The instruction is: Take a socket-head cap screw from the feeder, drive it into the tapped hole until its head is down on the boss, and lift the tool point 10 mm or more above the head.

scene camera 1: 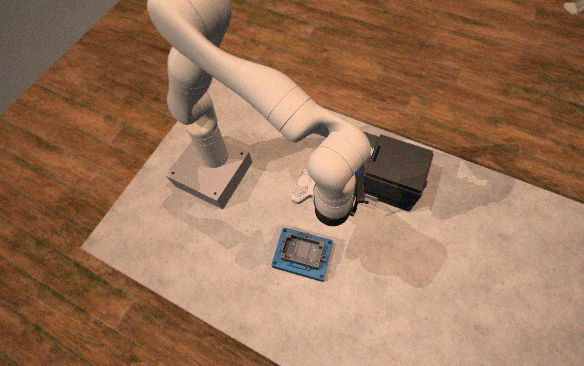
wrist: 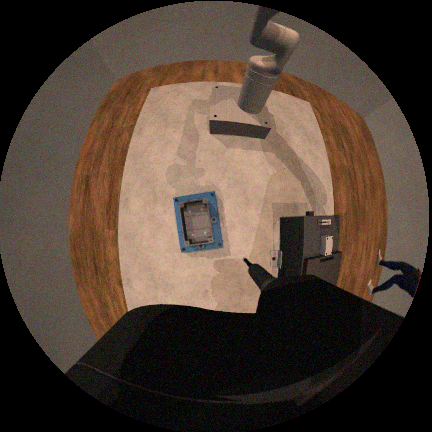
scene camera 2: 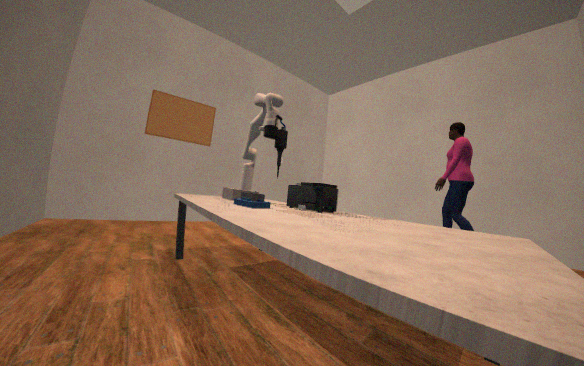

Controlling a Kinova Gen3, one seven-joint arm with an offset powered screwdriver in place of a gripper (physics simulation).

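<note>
The screwdriver (scene camera 2: pixel 277 177) (wrist: pixel 245 259) points down, high above the table, between the blue plate and the feeder in the wrist view. The arm hides its tip in scene camera 1. Whether a screw sits on the tip is too small to tell. The black box-shaped feeder (scene camera 1: pixel 400 162) (scene camera 2: pixel 312 196) (wrist: pixel 320 230) stands on the table. A blue plate (scene camera 1: pixel 312 275) (scene camera 2: pixel 252 204) (wrist: pixel 178 225) lies flat and bears an open grey housing (scene camera 1: pixel 302 251) (wrist: pixel 197 222). Small round holes show around both; I cannot tell which is the tapped one.
The arm's grey base block (scene camera 1: pixel 207 175) (wrist: pixel 239 129) stands on the table (scene camera 1: pixel 165 270) (scene camera 2: pixel 400 250) (wrist: pixel 150 200) behind the plate. A small clear tab (scene camera 1: pixel 370 201) (wrist: pixel 275 258) sticks out from the feeder's side. A person in pink (scene camera 2: pixel 460 160) stands beyond the table.
</note>
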